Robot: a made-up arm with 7 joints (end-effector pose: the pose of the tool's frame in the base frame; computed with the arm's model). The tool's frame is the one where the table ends. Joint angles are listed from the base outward.
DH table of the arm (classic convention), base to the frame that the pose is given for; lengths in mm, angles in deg. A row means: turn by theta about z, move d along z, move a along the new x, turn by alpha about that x. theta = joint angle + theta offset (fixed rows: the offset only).
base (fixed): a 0  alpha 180  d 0  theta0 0
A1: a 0  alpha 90  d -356.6  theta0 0
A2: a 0  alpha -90  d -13.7  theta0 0
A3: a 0  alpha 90  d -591.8  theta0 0
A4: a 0  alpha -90  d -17.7  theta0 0
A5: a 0  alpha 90  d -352.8  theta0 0
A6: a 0  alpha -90  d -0.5  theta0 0
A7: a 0  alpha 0  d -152.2  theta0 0
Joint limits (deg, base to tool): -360..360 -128.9..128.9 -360..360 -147.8..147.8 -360..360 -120.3..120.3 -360..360
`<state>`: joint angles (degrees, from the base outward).
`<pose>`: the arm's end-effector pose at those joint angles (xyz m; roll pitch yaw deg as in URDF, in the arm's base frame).
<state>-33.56 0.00 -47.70 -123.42 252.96 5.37 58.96</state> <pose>-0.0522 -0.4261 0.6675 45.24 -35.79 -164.89</pose>
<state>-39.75 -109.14 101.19 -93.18 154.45 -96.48 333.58</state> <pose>-0.7440 -0.2115 0.2314 95.33 14.03 139.41</pose>
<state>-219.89 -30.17 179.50 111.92 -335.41 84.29 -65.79</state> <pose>0.3605 0.2167 0.4931 50.37 -3.99 165.83</pose>
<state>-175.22 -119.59 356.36 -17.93 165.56 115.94 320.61</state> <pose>0.6163 0.0273 -0.2331 59.44 -60.30 96.30</pose>
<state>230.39 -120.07 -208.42 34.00 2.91 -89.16 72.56</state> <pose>0.5439 -0.5961 -0.1895 117.50 38.98 -143.98</pose>
